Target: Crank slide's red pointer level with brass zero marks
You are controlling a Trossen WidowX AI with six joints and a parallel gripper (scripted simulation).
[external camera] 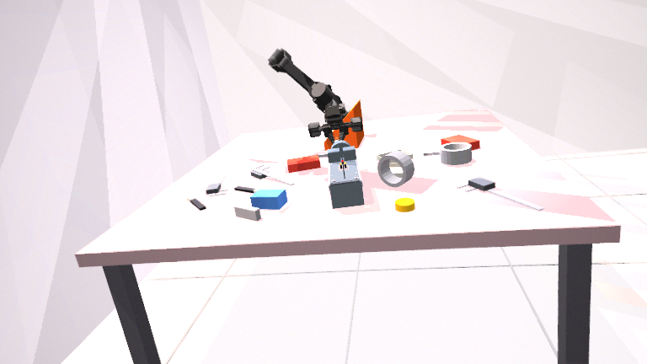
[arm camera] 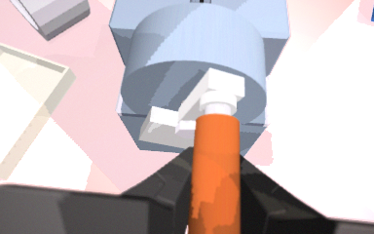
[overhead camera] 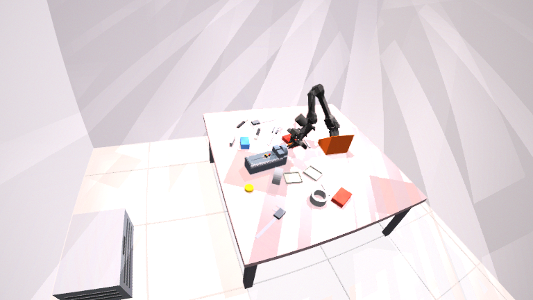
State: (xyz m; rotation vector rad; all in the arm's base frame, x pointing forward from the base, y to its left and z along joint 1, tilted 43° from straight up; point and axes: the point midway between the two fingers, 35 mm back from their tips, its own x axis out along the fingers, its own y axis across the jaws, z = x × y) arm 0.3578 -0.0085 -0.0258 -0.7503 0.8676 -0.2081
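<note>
Now: gripper tip 140 mm short of the red pointer, 30 mm to the right of it and 10 mm above it. From my gripper tip the other things lie so: orange handle (20 mm behind, 30 mm above); then yellow disc (320 mm ahead, 210 mm to the left, 80 mm below); then blue block (230 mm ahead, 190 mm to the right, 70 mm below).
</note>
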